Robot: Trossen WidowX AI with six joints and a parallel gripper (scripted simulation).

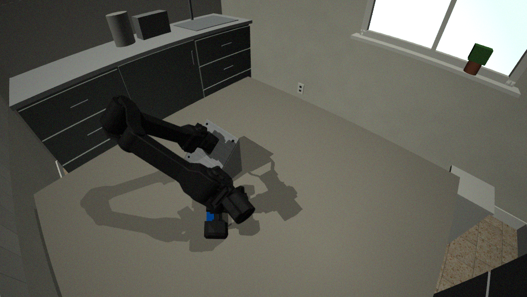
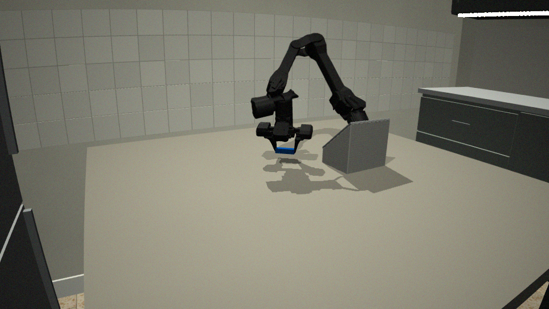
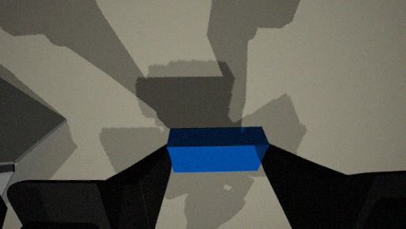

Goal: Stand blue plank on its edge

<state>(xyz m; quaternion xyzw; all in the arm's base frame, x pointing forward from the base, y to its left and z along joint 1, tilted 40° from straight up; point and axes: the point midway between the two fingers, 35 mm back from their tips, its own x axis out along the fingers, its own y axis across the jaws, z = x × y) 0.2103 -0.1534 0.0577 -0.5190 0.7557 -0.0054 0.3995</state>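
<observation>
Now: hand 3 cm above the blue plank, 1 cm to the left of it and 1 cm past it.
</observation>
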